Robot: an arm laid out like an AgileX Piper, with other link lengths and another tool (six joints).
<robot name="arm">
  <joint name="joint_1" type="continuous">
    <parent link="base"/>
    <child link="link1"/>
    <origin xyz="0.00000 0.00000 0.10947" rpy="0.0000 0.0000 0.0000"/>
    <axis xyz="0 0 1"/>
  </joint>
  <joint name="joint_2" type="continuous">
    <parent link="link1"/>
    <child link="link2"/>
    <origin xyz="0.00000 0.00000 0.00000" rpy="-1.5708 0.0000 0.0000"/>
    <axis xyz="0 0 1"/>
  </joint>
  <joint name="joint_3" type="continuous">
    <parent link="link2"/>
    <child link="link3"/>
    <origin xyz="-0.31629 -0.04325 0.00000" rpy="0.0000 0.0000 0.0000"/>
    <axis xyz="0 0 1"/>
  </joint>
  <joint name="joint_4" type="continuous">
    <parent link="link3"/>
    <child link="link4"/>
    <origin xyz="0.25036 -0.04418 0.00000" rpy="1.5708 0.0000 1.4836"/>
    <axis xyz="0 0 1"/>
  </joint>
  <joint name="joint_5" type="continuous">
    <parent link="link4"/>
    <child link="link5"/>
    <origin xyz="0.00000 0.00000 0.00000" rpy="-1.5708 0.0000 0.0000"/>
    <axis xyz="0 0 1"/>
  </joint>
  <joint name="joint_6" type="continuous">
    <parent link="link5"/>
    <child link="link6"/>
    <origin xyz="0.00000 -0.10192 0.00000" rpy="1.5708 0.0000 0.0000"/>
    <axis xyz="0 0 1"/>
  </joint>
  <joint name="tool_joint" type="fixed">
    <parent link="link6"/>
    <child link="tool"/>
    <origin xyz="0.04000 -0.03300 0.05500" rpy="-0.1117 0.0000 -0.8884"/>
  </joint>
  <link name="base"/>
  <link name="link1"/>
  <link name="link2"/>
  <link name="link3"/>
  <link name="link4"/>
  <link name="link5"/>
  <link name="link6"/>
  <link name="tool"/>
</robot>
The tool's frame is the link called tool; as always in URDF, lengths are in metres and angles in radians. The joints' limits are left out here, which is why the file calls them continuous.
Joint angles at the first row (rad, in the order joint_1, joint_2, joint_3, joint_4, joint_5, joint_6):
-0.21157 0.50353 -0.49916 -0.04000 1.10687 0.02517
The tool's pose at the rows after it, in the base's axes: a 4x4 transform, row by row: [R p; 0 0 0 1], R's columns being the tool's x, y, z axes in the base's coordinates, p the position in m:
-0.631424 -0.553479 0.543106 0.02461; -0.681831 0.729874 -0.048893 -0.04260; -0.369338 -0.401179 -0.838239 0.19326; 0 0 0 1
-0.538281 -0.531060 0.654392 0.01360; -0.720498 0.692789 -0.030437 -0.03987; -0.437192 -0.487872 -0.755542 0.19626; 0 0 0 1
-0.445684 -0.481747 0.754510 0.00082; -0.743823 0.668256 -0.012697 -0.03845; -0.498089 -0.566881 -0.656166 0.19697; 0 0 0 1
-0.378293 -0.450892 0.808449 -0.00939; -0.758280 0.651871 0.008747 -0.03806; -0.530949 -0.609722 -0.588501 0.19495; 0 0 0 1
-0.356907 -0.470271 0.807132 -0.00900; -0.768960 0.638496 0.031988 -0.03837; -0.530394 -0.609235 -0.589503 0.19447; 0 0 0 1
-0.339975 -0.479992 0.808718 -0.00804; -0.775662 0.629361 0.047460 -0.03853; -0.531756 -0.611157 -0.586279 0.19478; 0 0 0 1
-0.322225 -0.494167 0.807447 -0.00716; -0.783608 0.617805 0.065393 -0.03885; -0.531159 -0.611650 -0.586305 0.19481; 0 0 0 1
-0.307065 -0.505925 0.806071 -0.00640; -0.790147 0.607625 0.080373 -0.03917; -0.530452 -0.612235 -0.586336 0.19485; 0 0 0 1
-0.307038 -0.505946 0.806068 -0.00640; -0.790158 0.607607 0.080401 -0.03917; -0.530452 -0.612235 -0.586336 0.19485; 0 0 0 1
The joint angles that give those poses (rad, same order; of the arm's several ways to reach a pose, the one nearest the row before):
-0.15452 0.38563 -0.49915 -0.04002 1.10990 0.02520
-0.10027 0.24097 -0.49917 -0.03996 1.11678 0.02512
-0.06333 0.09109 -0.49913 -0.03998 1.12570 0.02515
-0.03226 -0.01362 -0.50011 -0.03998 1.14481 0.02515
-0.00307 -0.01648 -0.50009 -0.04030 1.14890 0.02517
0.01603 -0.01765 -0.50010 -0.04031 1.14608 0.02519
0.03926 -0.01766 -0.50011 -0.04120 1.14611 0.02514
0.05919 -0.01765 -0.50012 -0.04238 1.14611 0.02519
0.05923 -0.01766 -0.50013 -0.04237 1.14612 0.02519

